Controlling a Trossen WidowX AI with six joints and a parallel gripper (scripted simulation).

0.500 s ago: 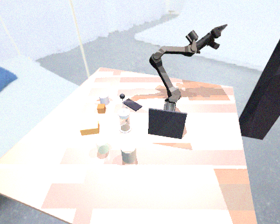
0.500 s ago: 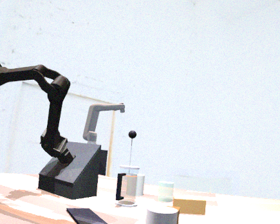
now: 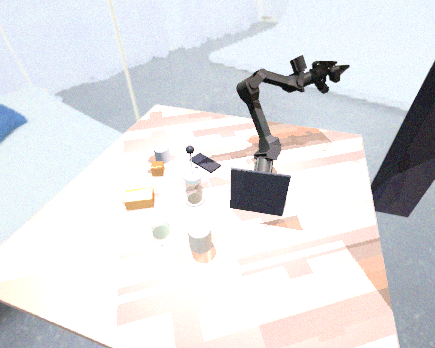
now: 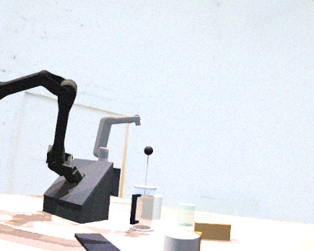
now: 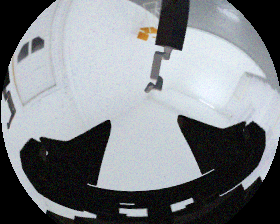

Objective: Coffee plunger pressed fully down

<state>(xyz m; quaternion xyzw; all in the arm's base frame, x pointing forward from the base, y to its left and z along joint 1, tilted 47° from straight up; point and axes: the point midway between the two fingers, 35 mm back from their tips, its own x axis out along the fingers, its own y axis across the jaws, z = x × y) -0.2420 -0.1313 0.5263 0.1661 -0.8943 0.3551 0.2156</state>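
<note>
The glass coffee press lies 55 cm to the left of my gripper tip, 52 cm ahead of it and 30 cm below it. From my gripper tip the other things lie so: greenish glass 76 cm to the left, 58 cm ahead, 39 cm below; then grey cup 77 cm ahead, 39 cm below, 35 cm to the left; then dark flat slab 55 cm ahead, 42 cm below, 33 cm to the left.
</note>
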